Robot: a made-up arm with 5 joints.
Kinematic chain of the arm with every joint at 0, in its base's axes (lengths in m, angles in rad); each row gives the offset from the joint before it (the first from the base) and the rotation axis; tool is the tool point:
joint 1: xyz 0 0 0.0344 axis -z
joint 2: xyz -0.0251 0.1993 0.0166 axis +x
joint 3: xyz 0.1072 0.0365 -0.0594 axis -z
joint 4: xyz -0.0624 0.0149 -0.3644 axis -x
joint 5: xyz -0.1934 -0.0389 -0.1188 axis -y
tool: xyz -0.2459 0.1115 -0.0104
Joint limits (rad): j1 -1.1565..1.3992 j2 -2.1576..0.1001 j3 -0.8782..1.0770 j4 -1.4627..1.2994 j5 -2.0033..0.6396
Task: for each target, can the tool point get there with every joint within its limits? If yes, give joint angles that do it. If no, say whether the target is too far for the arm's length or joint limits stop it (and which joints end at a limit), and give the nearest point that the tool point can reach.
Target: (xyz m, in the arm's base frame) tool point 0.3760 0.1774 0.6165
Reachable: no: joint limits stop it (at a limit: joint 1, joint 2, joint 3, joint 4) | nearest point 0.0592 0.1589 0.5012 | short by 0.338 m
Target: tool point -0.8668 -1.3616 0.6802
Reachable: no: too far | nearest point -0.3155 -0.4956 0.3205 | short by 1.088 m
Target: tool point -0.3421 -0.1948 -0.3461
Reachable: yes | joints -0.7214 -0.5688 -0.0153 -0.2284 -0.5863
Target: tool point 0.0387 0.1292 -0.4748
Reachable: yes | joints -0.0565 -0.8081 0.8719 0.9966 -1.6449
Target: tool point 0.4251 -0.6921 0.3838
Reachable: no: joint limits stop it (at a limit: joint 1, joint 2, joint 5) | nearest point 0.3021 -0.5107 0.3031 | short by 0.234 m
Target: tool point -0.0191 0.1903 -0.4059
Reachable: yes | joints 0.1730 -0.7808 0.6745 0.3971 -1.5320
